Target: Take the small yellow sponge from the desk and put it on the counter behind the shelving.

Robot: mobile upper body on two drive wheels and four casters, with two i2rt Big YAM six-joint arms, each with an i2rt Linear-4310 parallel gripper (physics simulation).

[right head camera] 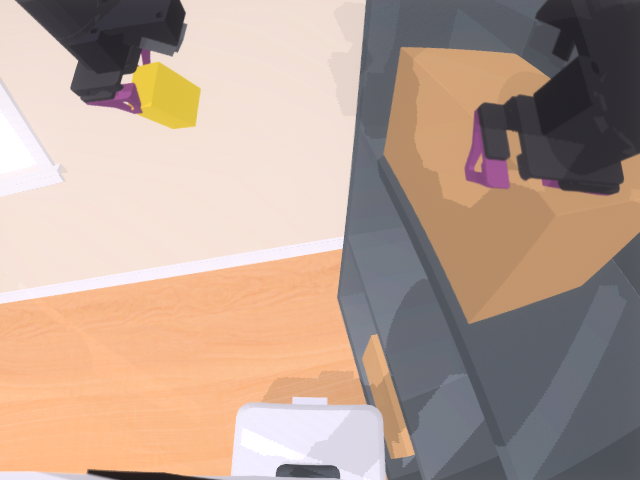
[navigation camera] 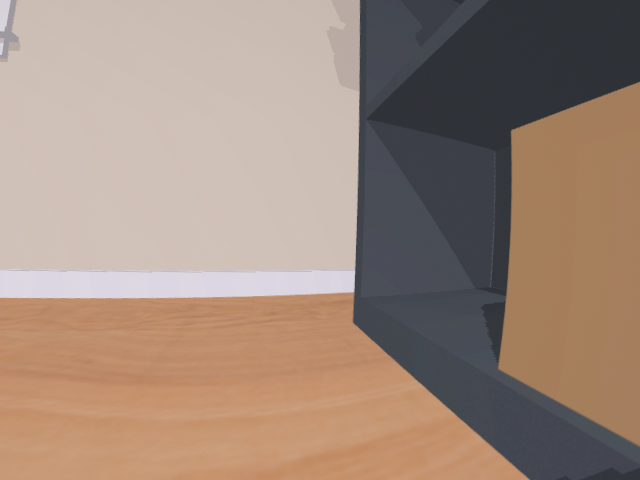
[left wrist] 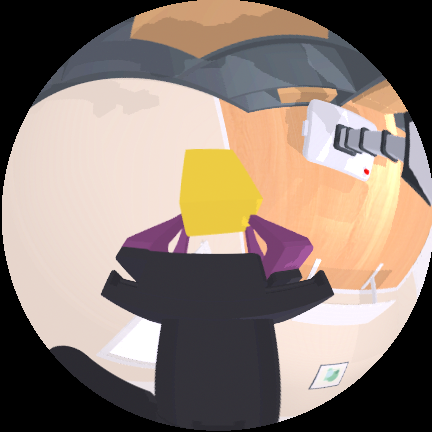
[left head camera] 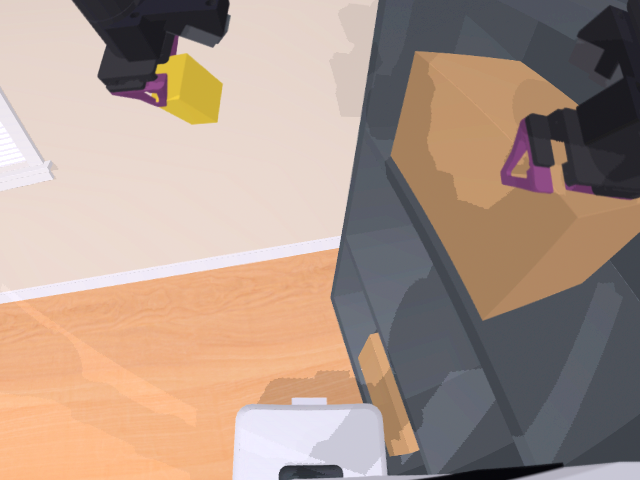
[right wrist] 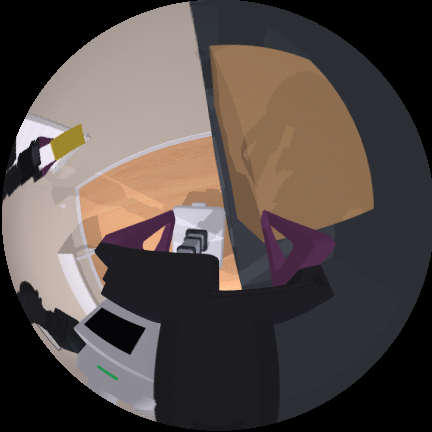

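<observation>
The yellow sponge is a small block held in the air in front of the pale wall. My left gripper is shut on it, with a purple finger on each side. My right gripper is open with nothing between its fingers. In the head views it hangs in front of a cardboard box in the dark shelving, at the right. The desk and the counter do not show in these views.
The large cardboard box sits on an upper shelf, close to the right gripper. Another box stands on the bottom shelf. The robot's white base is close to the shelving's lower edge. A wall with a white skirting is ahead.
</observation>
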